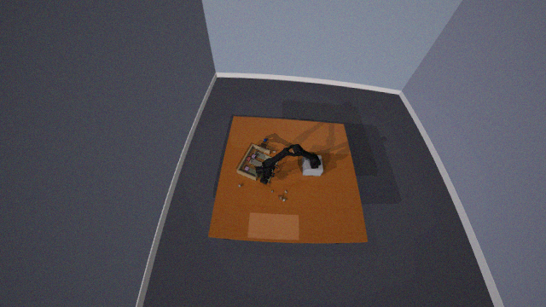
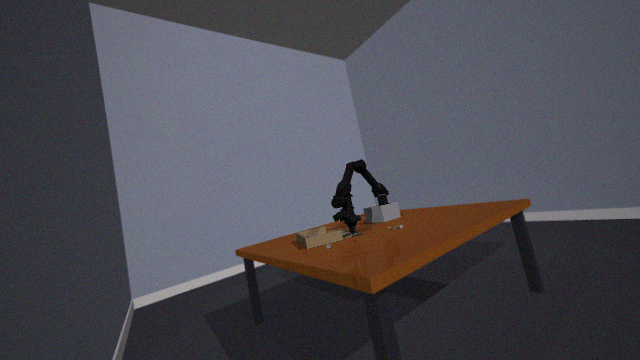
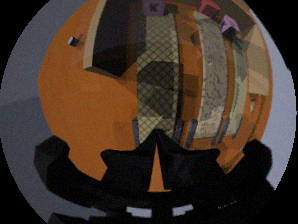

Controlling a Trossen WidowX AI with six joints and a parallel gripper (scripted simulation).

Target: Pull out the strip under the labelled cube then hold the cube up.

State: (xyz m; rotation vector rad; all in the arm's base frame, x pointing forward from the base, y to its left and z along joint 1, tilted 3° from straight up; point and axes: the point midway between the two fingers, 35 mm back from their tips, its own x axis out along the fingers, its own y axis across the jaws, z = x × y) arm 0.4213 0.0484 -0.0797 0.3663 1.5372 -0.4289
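My gripper tip is now 80 mm short of the pale strip and 50 mm to the left of it.
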